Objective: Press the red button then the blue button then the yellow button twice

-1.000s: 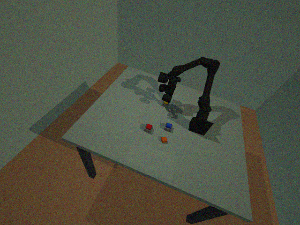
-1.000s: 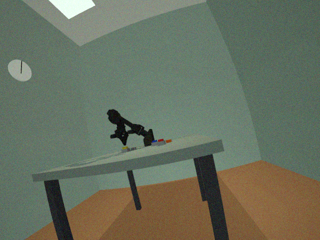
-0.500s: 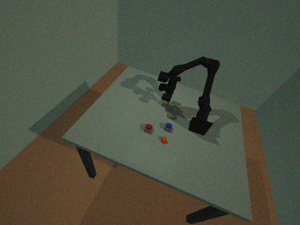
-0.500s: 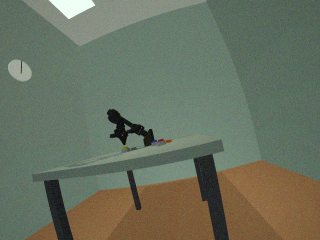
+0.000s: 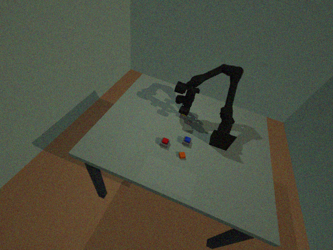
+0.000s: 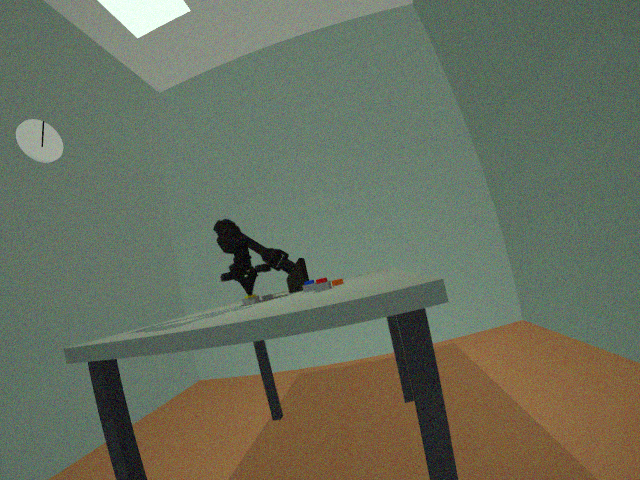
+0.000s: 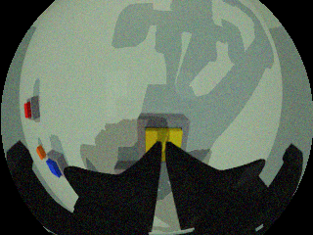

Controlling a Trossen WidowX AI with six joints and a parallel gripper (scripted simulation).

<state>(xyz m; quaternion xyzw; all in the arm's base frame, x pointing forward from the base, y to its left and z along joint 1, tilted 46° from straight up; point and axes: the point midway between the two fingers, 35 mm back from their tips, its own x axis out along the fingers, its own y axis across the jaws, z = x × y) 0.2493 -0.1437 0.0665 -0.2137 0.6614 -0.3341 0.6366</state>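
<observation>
The yellow button lies 10 mm below my gripper tip. The rest, counted from my gripper tip: blue button 220 mm to the left, 50 mm behind; then grey block 50 mm to the left, 50 mm behind, 20 mm below; then red button 280 mm to the left, 80 mm ahead.
</observation>
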